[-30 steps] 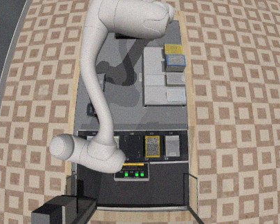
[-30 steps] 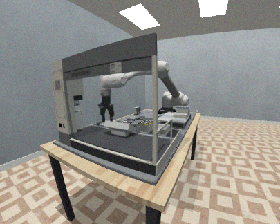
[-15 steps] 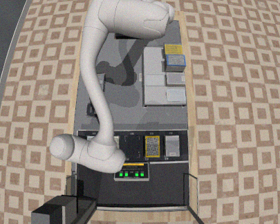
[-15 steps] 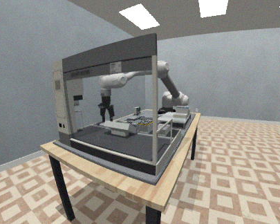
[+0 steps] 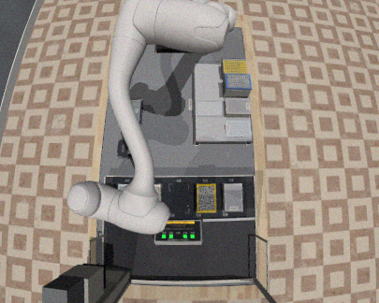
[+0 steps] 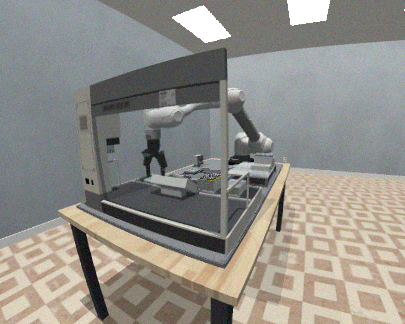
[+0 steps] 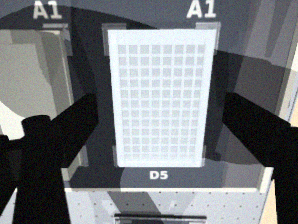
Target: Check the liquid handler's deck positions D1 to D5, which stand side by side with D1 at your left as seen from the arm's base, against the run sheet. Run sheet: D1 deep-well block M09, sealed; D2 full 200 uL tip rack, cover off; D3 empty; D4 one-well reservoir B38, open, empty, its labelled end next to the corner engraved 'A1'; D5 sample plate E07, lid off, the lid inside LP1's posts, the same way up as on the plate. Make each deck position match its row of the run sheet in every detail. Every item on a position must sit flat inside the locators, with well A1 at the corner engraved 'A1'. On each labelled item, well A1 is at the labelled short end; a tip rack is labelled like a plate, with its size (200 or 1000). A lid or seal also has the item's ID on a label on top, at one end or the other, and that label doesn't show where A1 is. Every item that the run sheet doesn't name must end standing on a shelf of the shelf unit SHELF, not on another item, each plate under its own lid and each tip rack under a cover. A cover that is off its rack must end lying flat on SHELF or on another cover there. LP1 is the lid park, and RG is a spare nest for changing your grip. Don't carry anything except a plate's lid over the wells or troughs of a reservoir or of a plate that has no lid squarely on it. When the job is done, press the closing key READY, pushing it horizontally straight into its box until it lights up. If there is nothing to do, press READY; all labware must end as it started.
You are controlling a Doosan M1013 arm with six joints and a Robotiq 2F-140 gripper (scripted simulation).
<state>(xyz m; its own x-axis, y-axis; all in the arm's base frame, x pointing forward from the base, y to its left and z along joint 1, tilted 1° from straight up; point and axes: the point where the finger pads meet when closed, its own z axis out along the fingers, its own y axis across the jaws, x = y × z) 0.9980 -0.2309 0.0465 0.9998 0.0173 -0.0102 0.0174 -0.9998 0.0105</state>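
The white well plate lies 3 cm below my hand. Also, from my hand: dark nest (25 cm behind, 1 cm to the right, 8 cm below); yellow tip rack (38 cm to the left, 1 cm above); cream one-well reservoir (12 cm to the left, 2 cm below).
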